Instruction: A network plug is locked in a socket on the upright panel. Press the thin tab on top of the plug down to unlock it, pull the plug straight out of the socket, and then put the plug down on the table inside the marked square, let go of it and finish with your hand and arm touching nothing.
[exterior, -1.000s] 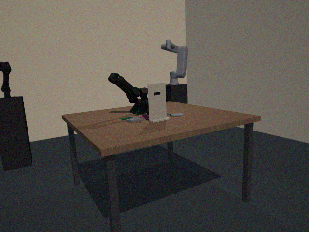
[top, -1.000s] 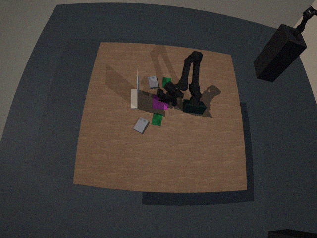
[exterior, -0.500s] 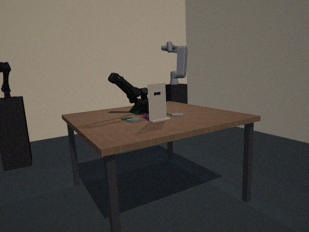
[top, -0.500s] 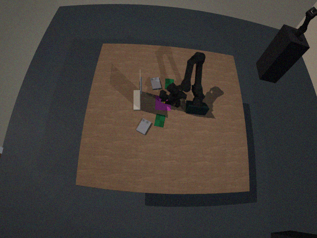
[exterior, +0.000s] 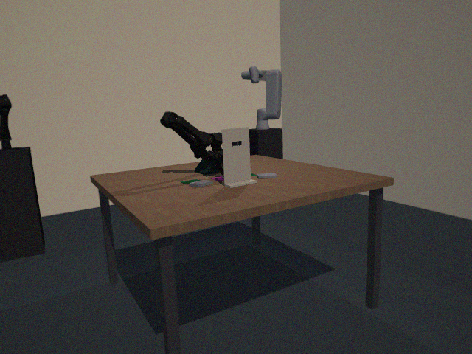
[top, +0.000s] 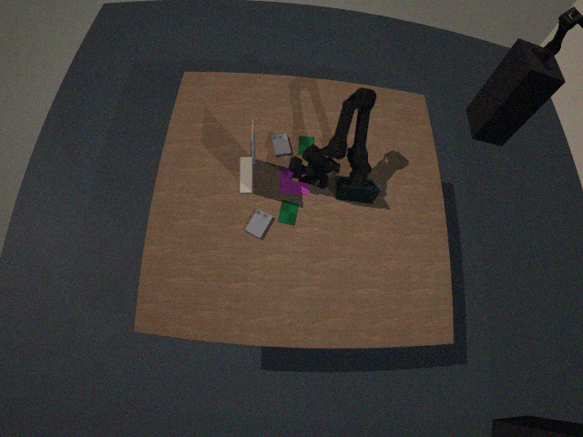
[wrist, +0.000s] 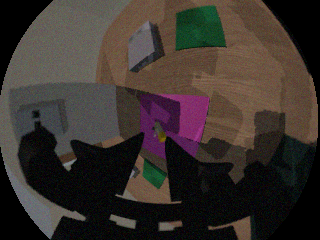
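Now: the magenta marked square 3 cm below my gripper tip. Round my gripper tip: pale upright panel: 19 cm ahead, 10 cm above.
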